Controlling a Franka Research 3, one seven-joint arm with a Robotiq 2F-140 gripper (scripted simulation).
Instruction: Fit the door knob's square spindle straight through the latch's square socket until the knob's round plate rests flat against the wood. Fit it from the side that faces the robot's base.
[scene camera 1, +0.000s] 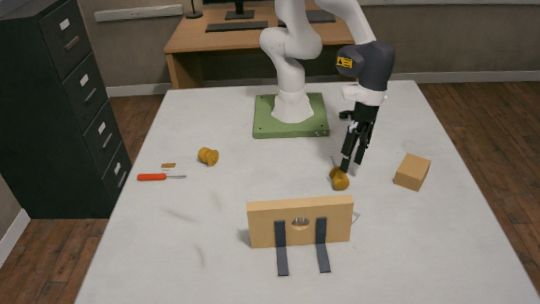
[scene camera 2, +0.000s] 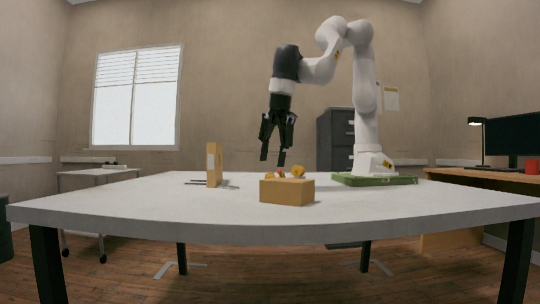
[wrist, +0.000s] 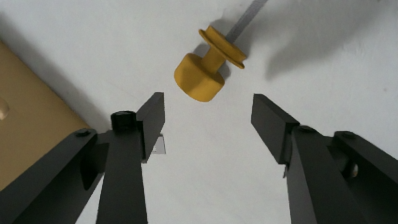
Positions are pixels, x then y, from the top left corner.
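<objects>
My gripper: visible in scene camera 1 (350, 167), scene camera 2, wrist view. Same spot on my gripper: (wrist: 60, 179) and (scene camera 2: 265, 130).
</objects>
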